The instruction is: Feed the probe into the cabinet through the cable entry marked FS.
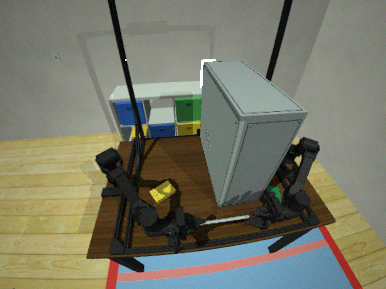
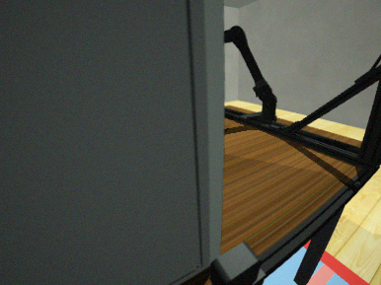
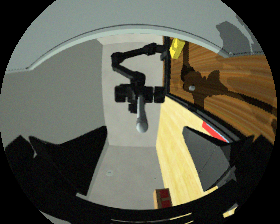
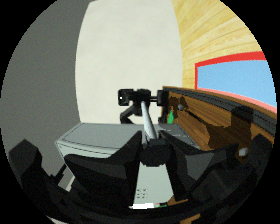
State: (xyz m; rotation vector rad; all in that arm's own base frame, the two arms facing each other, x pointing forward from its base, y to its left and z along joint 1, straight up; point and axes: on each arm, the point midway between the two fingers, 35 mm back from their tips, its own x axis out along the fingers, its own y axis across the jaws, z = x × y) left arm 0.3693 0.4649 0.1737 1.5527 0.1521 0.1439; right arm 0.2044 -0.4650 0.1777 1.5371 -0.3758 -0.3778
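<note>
My left gripper is now 130 mm to the left of the probe and 10 mm past it.
The probe lies 10 mm ahead of my right hand and 100 mm to the left of it.
</note>
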